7 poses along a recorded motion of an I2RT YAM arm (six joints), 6.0 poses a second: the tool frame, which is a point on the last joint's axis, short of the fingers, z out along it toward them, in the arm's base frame.
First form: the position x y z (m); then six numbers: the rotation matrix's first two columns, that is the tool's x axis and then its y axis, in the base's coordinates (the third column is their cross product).
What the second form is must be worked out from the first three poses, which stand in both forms.
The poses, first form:
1: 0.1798, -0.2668, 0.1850, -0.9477, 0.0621, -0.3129, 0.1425, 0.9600, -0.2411
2: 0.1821, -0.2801, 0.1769, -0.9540, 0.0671, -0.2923, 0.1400, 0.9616, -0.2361
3: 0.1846, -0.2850, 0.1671, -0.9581, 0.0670, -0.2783, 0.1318, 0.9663, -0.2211
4: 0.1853, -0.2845, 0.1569, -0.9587, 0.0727, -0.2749, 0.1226, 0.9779, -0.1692
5: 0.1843, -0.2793, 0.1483, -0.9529, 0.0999, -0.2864, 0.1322, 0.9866, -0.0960
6: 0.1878, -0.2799, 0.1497, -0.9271, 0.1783, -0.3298, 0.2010, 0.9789, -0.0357
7: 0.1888, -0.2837, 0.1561, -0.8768, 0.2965, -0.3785, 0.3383, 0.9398, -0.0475
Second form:
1:
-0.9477, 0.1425, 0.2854, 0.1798
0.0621, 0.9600, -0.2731, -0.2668
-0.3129, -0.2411, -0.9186, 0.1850
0, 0, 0, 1

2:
-0.9540, 0.1400, 0.2652, 0.1821
0.0671, 0.9616, -0.2662, -0.2801
-0.2923, -0.2361, -0.9268, 0.1769
0, 0, 0, 1

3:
-0.9581, 0.1318, 0.2541, 0.1846
0.0670, 0.9663, -0.2485, -0.2850
-0.2783, -0.2211, -0.9346, 0.1671
0, 0, 0, 1

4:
-0.9587, 0.1226, 0.2565, 0.1853
0.0727, 0.9779, -0.1959, -0.2845
-0.2749, -0.1692, -0.9464, 0.1569
0, 0, 0, 1

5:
-0.9529, 0.1322, 0.2730, 0.1843
0.0999, 0.9866, -0.1293, -0.2793
-0.2864, -0.0960, -0.9533, 0.1483
0, 0, 0, 1

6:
-0.9271, 0.2010, 0.3165, 0.1878
0.1783, 0.9789, -0.0994, -0.2799
-0.3298, -0.0357, -0.9434, 0.1497
0, 0, 0, 1

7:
-0.8768, 0.3383, 0.3416, 0.1888
0.2965, 0.9398, -0.1697, -0.2837
-0.3785, -0.0475, -0.9243, 0.1561
0, 0, 0, 1

